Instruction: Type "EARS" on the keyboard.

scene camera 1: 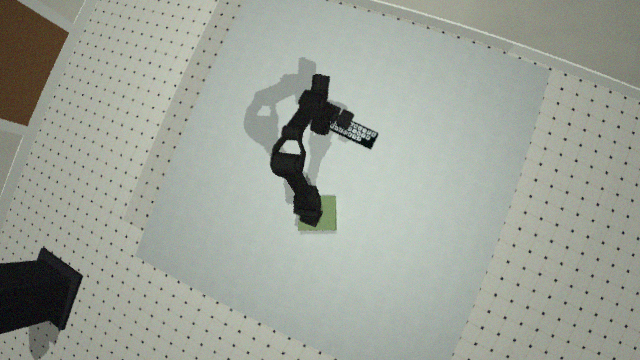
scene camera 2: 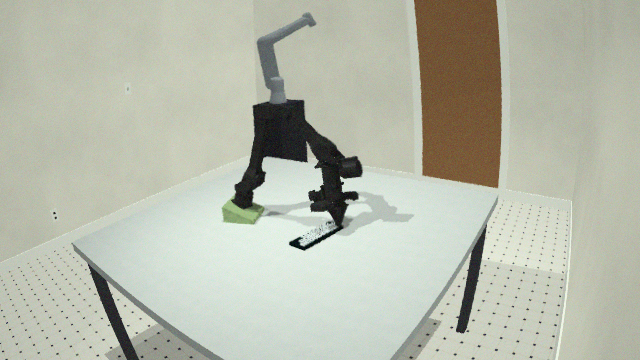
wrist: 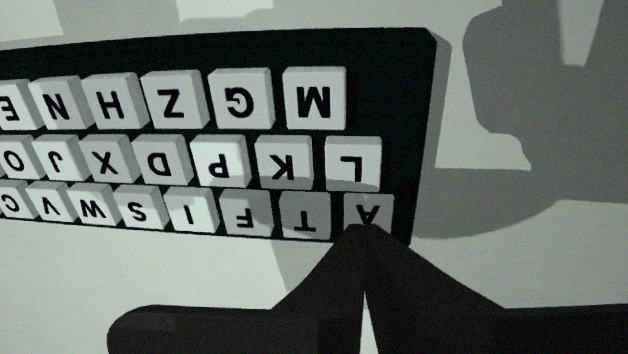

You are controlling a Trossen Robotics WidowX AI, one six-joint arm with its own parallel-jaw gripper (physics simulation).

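Frame: origin at the arm's base, x ahead, y left, z up, level; millimetres.
Where they show: gripper, fingertip midpoint: point(scene camera 1: 334, 114) point(scene camera 2: 339, 226) point(wrist: 361, 237); arm's base, origin of the base link: point(scene camera 1: 311, 216) point(scene camera 2: 241, 203).
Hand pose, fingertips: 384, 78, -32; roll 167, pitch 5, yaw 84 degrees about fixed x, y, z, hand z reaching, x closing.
Things, the pixels of their top centre, and the offset from my fingertips, as dx, dy, dz. Level surfaces: height alone.
- S key, middle of its top: point(wrist: 137, 211) -14, -72, +3
- E key, middle of its top: point(wrist: 8, 108) -54, -102, +3
- pale table, its level: dz -12
The black keyboard point(scene camera 1: 370, 143) point(scene camera 2: 300, 245) point(wrist: 390, 90) has white letter keys, upside down in the wrist view. My gripper point(scene camera 2: 340, 225) point(wrist: 361, 237) is shut and empty. Its joined tips overlap the lower part of the A key point(wrist: 368, 211) at the right end of the bottom row; I cannot tell if the key is pressed. The S key point(wrist: 138, 211) lies farther left in that row. The E key point(wrist: 12, 107) is cut off at the left edge of the wrist view. The R key does not show in the wrist view. The arm partly covers the keyboard in scene camera 1.
The keyboard lies on the pale table point(scene camera 1: 425, 200) point(scene camera 2: 250, 300). The arm's base stands on a green wedge block point(scene camera 1: 328, 214) point(scene camera 2: 240, 216). A black pedestal point(scene camera 1: 35, 295) point(scene camera 2: 285, 132) beyond the table bears a grey arm point(scene camera 2: 269, 62). The arm's shadow falls across the keyboard's right end in the wrist view.
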